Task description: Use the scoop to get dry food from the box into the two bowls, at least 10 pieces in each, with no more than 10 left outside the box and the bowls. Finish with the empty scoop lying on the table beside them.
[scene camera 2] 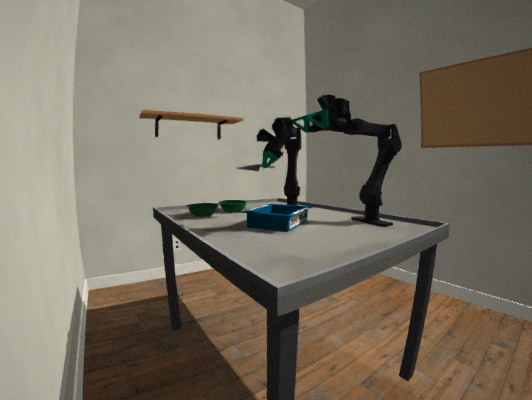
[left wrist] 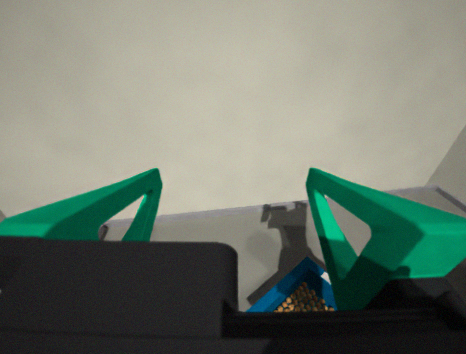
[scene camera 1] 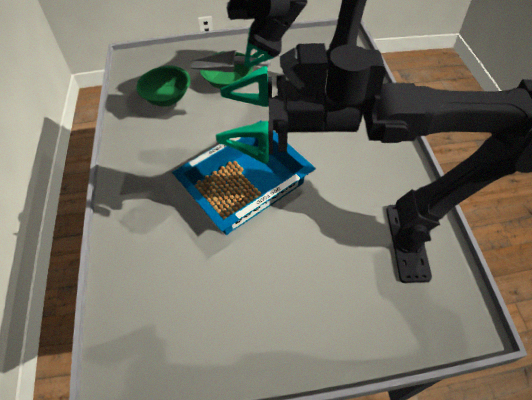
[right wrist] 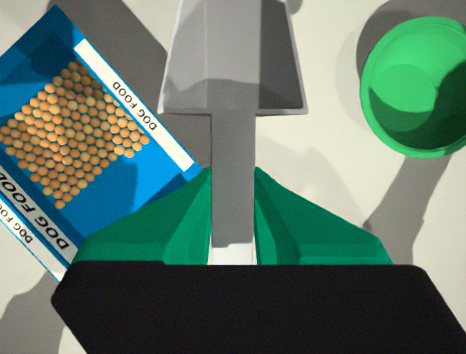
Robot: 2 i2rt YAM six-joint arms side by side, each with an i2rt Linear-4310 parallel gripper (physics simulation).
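Places are measured from the left arm's base along level axes (x down, y ahead, z right), in metres.
Pixels of known places: left gripper, fingertip midpoint: (scene camera 2: 299, 119) (left wrist: 233, 176) (scene camera 1: 218, 114); right gripper, fingertip midpoint: (scene camera 2: 263, 167) (scene camera 1: 247, 63) (right wrist: 232, 178); left arm's base at its link origin: (scene camera 2: 371, 222) (scene camera 1: 407, 242).
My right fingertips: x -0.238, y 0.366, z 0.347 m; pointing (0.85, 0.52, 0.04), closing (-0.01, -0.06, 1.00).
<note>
For each thing: its top centre in the pictures, then the offset to it from my right fingertips. "spot": a spot on its surface instead. Level surfaces: height alone.
- grey scoop at its top centre: (right wrist: 233, 89) (scene camera 1: 230, 57) (scene camera 2: 256, 164) dx -0.016, dy +0.038, dz +0.002 m
- blue box at its top centre: (right wrist: 71, 163) (left wrist: 336, 348) (scene camera 1: 243, 170) (scene camera 2: 279, 209) dx +0.174, dy +0.014, dz -0.178 m
- second green bowl at its top centre: (right wrist: 429, 88) (scene camera 1: 226, 66) (scene camera 2: 233, 201) dx +0.185, dy +0.078, dz +0.233 m
- grey table at its surface level: dx +0.238 m
- raised rim at a spot on its surface: (scene camera 1: 82, 300) spot: dx +0.222, dy +0.356, dz -0.488 m
My right gripper (scene camera 1: 249, 62) (scene camera 2: 265, 165) (right wrist: 232, 178) is shut on the handle of the grey scoop (scene camera 1: 216, 61) (scene camera 2: 250, 168) (right wrist: 232, 55), held well above the table; no pieces show in the visible part of its blade. My left gripper (scene camera 1: 220, 114) (scene camera 2: 300, 126) (left wrist: 233, 176) is open and empty, high over the blue box (scene camera 1: 306, 168) (scene camera 2: 267, 220) (left wrist: 270, 299) (right wrist: 115, 215). Round brown food (scene camera 1: 227, 190) (left wrist: 305, 300) (right wrist: 65, 130) covers part of the box floor. One green bowl (scene camera 1: 163, 85) (scene camera 2: 202, 210) and a second green bowl (scene camera 1: 212, 77) (scene camera 2: 233, 205) (right wrist: 400, 90) stand beyond the box; no food shows in them.
The grey table (scene camera 1: 240, 310) (scene camera 2: 280, 260) has a raised rim (scene camera 1: 82, 300). The black base (scene camera 1: 412, 262) (scene camera 2: 371, 220) of my left arm stands at the right side in both scene views. A wooden shelf (scene camera 2: 190, 117) and a brown board (scene camera 2: 475, 102) are on the walls.
</note>
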